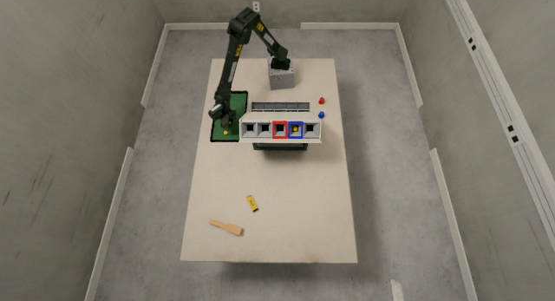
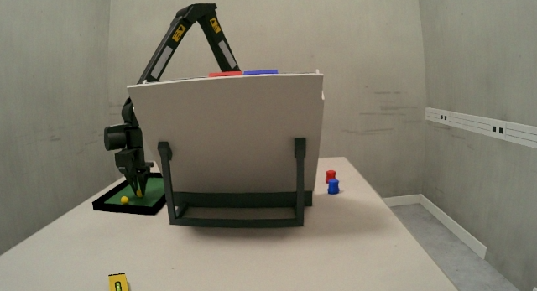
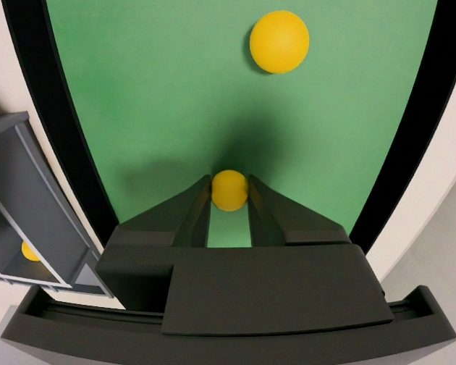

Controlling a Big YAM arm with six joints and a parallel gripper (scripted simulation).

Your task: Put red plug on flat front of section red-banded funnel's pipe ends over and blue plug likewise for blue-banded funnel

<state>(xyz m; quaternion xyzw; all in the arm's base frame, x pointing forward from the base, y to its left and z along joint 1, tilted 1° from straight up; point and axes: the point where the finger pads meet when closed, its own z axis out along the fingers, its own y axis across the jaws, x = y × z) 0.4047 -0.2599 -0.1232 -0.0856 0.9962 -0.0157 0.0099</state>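
Right now my hand is 50 mm past the green marble tray, 20 mm to the left of it and 10 mm above it. Also, from my hand: blue band: 430 mm to the left, 300 mm above, 150 mm ahead; then cover: 330 mm to the left, 190 mm above, 10 mm ahead; then red band: 350 mm to the left, 300 mm above, 160 mm ahead.
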